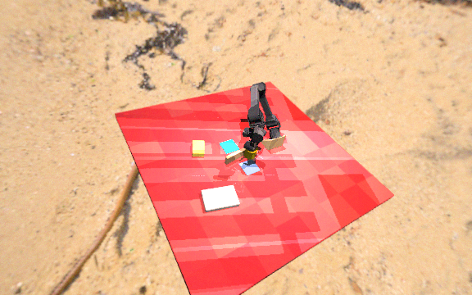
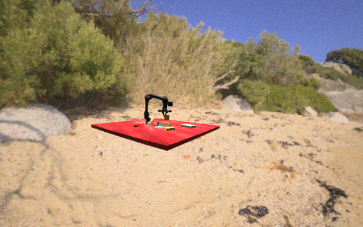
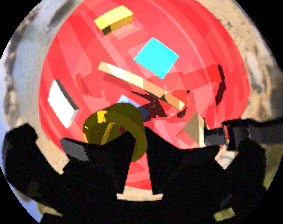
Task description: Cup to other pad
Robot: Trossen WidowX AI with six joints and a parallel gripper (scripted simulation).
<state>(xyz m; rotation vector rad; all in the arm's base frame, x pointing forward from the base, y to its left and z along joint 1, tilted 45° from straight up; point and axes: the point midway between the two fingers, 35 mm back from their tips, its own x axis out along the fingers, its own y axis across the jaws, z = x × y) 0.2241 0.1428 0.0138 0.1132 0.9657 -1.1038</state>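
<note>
Now: the cyan pad 7 cm ahead of my gripper tip, 15 cm to the right of it and 12 cm below it. Also, from my gripper tip: tan bar 4 cm ahead, 6 cm to the right, 10 cm below; then pale blue pad 1 cm ahead, 4 cm to the left, 12 cm below; then cup 2 cm ahead, 2 cm to the left.
</note>
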